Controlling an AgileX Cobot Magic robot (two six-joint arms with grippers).
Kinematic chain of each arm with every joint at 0, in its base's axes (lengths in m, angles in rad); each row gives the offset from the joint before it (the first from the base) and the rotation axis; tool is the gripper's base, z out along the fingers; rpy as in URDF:
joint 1: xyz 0 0 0.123 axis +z
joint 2: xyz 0 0 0 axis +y
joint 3: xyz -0.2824 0 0.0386 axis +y
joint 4: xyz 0.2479 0 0.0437 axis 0.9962 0 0.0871
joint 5: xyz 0 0 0 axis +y
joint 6: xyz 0.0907 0 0.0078 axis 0.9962 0 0.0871
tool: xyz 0 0 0 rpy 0 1.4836 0
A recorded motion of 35 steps. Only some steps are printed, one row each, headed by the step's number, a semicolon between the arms.
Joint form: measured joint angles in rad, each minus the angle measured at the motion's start. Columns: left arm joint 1, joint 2, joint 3, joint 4, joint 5, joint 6; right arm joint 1, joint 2, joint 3, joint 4, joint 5, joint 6.
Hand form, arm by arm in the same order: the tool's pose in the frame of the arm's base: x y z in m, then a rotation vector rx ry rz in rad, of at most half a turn. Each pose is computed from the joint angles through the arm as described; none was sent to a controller.
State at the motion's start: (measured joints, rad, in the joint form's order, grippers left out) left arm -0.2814 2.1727 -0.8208 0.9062 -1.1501 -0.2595; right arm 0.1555 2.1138 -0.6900 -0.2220 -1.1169 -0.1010
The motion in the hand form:
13: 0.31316 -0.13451 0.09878 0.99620 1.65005 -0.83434; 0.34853 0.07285 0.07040 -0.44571 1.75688 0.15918
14: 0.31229 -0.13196 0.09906 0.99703 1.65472 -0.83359; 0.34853 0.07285 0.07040 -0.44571 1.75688 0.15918
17: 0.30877 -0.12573 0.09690 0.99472 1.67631 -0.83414; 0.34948 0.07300 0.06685 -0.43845 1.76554 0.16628
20: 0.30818 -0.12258 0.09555 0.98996 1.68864 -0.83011; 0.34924 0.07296 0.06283 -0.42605 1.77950 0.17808
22: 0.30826 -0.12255 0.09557 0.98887 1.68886 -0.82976; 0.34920 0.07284 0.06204 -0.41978 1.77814 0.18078
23: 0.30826 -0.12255 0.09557 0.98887 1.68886 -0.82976; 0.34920 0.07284 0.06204 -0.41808 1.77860 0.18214
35: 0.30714 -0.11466 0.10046 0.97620 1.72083 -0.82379; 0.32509 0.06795 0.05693 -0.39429 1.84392 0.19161
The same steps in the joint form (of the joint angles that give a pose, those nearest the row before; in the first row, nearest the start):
13: 0.0872 -0.0868 0.0287 0.1693 0.0442 -0.1345; 0.0000 0.0678 -0.0507 0.0005 -0.0027 0.0133
14: 0.0952 -0.0913 0.0343 0.1783 0.0451 -0.1372; 0.0000 0.0678 -0.0507 0.0005 -0.0027 0.0133
17: 0.1135 -0.0960 0.0538 0.1949 0.0478 -0.1404; 0.0000 0.0806 -0.0571 0.0005 -0.0027 0.0223
20: 0.1228 -0.0960 0.0598 0.1988 0.0518 -0.1414; 0.0000 0.0926 -0.0588 0.0005 -0.0027 0.0375
22: 0.1228 -0.0960 0.0598 0.1978 0.0518 -0.1414; 0.0000 0.0965 -0.0588 0.0025 -0.0093 0.0411
23: 0.1228 -0.0960 0.0598 0.1978 0.0518 -0.1414; 0.0000 0.0965 -0.0588 0.0025 -0.0093 0.0431
35: 0.1470 -0.1249 0.0715 0.2266 0.0747 -0.1806; 0.0000 0.0732 0.0403 0.0178 -0.0253 0.0557

